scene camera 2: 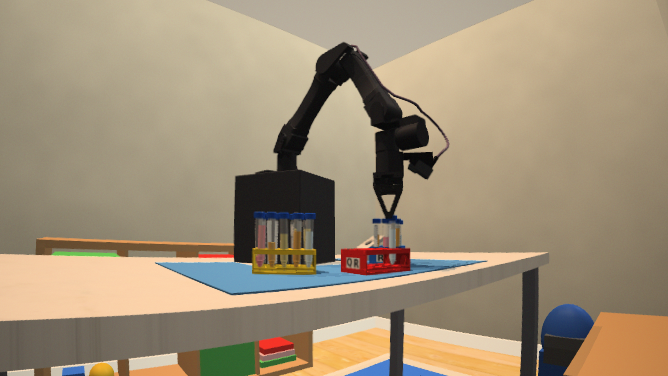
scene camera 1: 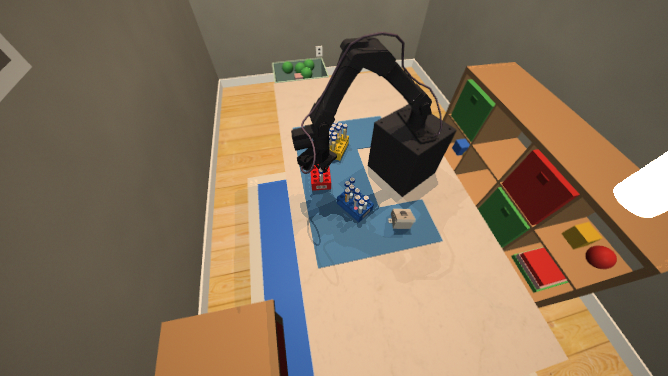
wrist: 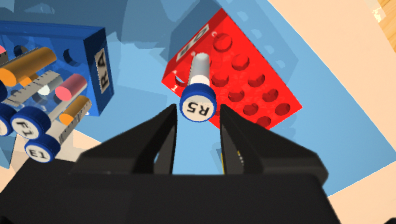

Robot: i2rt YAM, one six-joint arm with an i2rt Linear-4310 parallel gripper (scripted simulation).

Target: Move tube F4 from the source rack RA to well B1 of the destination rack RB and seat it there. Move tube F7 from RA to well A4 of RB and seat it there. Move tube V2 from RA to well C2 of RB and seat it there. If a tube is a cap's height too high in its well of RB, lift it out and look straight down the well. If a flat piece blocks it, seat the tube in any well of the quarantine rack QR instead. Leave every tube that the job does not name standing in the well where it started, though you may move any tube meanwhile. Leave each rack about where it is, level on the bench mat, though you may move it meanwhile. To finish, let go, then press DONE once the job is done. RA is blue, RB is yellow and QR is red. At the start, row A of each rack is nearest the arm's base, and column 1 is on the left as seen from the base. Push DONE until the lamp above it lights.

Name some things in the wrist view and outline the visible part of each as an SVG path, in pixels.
The gripper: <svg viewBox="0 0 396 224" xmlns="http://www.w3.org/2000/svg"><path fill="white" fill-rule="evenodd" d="M396 217L390 218L384 224L396 224ZM0 217L0 224L14 224L5 216ZM342 224L323 189L329 173L318 154L244 118L223 103L220 104L219 126L224 174L173 174L178 117L177 105L171 104L153 118L80 153L56 194L57 199L78 224Z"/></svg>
A red rack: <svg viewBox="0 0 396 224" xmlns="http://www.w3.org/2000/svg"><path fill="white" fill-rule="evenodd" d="M221 8L167 63L161 82L181 98L182 91L187 87L194 55L196 56L199 53L208 54L210 56L210 87L215 91L217 97L217 111L208 121L220 129L220 104L224 103L246 119L271 129L300 110L302 106L283 80L274 72L270 64L265 61L261 53Z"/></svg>
